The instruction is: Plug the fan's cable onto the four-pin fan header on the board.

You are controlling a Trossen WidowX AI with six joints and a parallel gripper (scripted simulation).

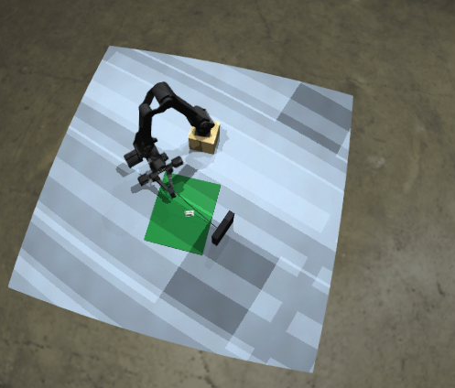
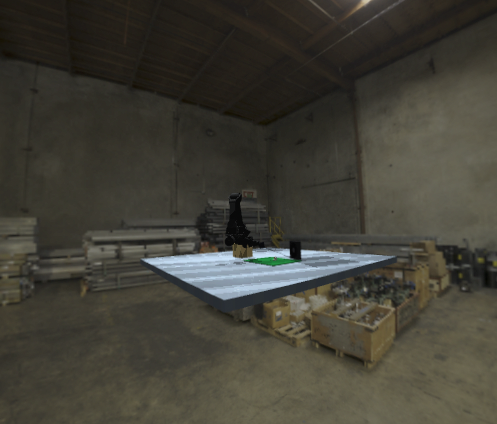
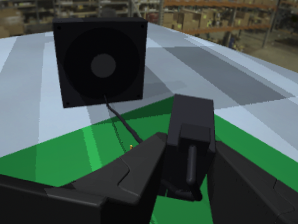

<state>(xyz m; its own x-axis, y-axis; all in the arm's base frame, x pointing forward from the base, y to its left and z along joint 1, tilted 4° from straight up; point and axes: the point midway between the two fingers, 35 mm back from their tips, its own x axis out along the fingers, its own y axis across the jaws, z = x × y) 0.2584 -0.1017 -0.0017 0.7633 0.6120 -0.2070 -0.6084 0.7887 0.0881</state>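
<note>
The green board is 12 cm below my gripper tip, 5 cm to the left of it and 5 cm ahead of it. The rest, counted from my gripper tip: black plug: 1 cm below, 1 cm ahead; then fan: 21 cm to the left, 10 cm ahead, 5 cm below.
</note>
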